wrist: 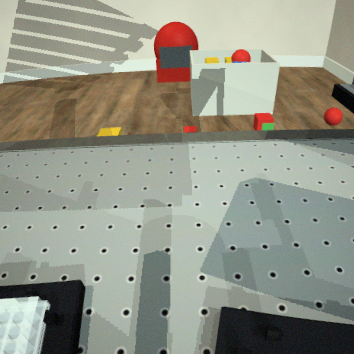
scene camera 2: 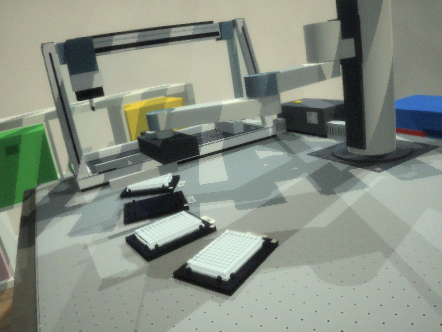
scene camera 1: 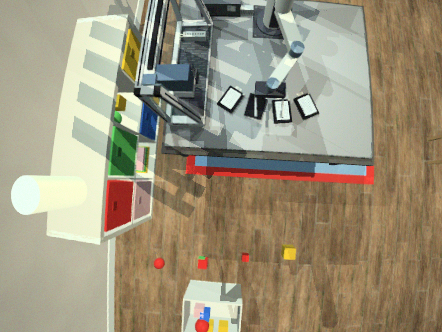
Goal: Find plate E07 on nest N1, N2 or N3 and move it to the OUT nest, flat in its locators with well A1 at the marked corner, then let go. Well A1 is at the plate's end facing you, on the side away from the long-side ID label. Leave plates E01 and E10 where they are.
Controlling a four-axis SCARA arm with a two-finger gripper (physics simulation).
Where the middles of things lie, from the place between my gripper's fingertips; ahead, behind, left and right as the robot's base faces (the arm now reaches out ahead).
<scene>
I see the black OUT nest [scene camera 2: 174, 202] 13 cm behind my hand, 7 cm to the right of it and 13 cm below it.
</scene>
